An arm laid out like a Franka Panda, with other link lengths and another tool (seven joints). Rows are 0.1 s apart.
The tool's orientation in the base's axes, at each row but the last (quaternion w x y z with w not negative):
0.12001, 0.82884, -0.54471, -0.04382
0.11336, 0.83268, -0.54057, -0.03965
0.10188, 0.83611, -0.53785, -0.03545
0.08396, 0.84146, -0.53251, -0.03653
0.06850, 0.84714, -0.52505, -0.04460
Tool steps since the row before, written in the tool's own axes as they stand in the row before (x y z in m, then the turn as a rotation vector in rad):
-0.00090, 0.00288, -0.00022, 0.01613, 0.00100, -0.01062
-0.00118, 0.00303, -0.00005, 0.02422, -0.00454, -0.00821
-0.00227, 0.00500, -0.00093, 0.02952, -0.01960, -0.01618
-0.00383, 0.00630, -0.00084, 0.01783, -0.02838, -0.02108
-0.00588, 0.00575, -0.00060, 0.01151, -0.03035, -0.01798
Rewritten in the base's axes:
-0.00289, -0.00023, 0.00087, 0.00776, -0.01351, 0.01146
-0.00318, -0.00010, 0.00068, 0.01558, -0.01905, 0.00829
-0.00525, 0.00018, 0.00184, 0.03259, -0.01677, 0.01320
-0.00713, 0.00090, 0.00185, 0.03611, -0.00204, 0.01611
-0.00761, 0.00278, 0.00155, 0.03458, 0.00427, 0.01275

